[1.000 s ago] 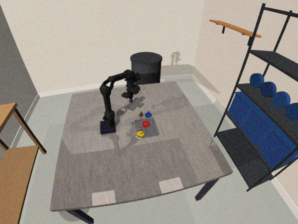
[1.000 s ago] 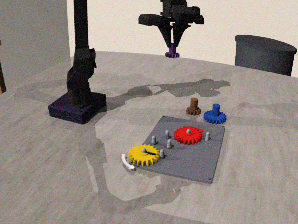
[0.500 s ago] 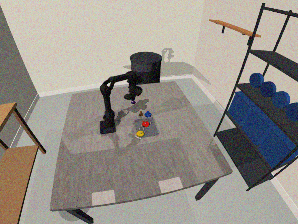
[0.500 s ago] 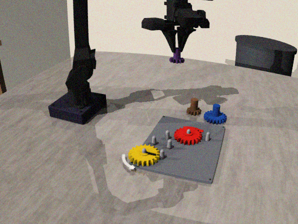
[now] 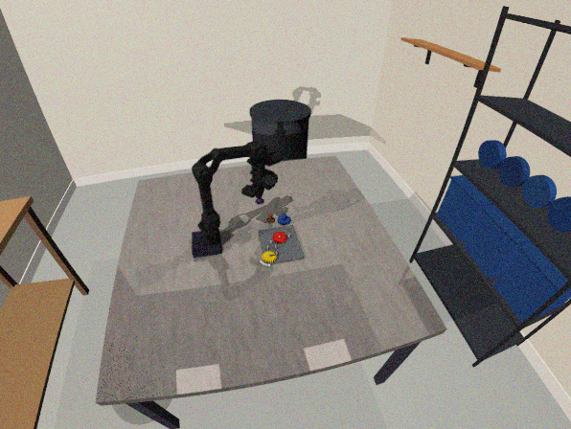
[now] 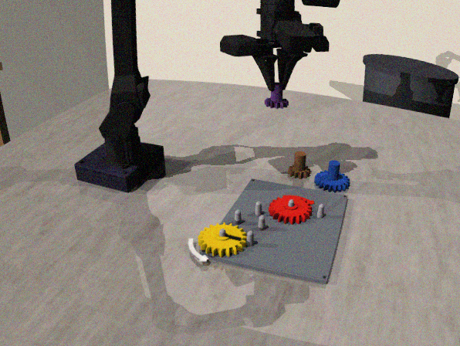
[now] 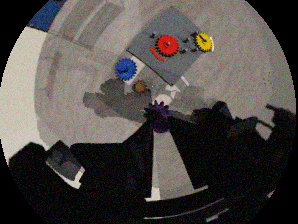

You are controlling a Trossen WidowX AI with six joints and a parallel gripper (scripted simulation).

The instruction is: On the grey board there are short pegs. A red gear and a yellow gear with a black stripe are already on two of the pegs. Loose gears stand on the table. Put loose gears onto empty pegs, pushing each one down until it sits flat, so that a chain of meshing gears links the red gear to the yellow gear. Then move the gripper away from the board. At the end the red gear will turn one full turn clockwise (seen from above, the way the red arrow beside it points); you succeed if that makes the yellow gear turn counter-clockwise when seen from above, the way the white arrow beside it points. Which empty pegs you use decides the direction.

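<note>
My gripper tip is 8 cm short of the red gear, 13 cm to the left of it and 13 cm above it. The rest, counted from my gripper tip: blue gear: 11 cm ahead, 13 cm below; then brown gear: 5 cm ahead, 13 cm below; then purple gear: 1 cm below.
</note>
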